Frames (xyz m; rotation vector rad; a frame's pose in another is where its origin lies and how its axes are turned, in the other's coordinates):
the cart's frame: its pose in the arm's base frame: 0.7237 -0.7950 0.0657 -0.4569 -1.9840 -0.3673
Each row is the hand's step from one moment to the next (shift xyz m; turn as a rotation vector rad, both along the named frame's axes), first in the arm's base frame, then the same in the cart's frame.
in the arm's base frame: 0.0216 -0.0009 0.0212 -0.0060 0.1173 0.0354
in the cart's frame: 0.0102 0.0106 -0.0265 0.0527 0.1026 0.0417
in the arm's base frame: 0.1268 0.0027 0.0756 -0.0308 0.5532 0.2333
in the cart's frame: 0.0171 0.0662 -0.1309 0.3094 0.4865 0.1701
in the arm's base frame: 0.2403 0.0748 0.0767 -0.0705 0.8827 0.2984
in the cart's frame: -0.0167 0.1830 -0.1883 0.4359 0.7621 0.3200
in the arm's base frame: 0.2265 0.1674 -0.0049 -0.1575 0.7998 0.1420
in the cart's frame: -0.0700 0.2535 -0.1010 0.3173 0.6392 0.4188
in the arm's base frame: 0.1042 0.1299 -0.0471 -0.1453 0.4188 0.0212
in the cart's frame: -0.0643 0.1606 -0.0036 0.1438 0.3022 0.2915
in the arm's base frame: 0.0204 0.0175 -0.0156 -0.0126 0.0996 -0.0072
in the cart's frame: -0.0196 0.0241 -0.0015 0.0143 0.0815 0.0574
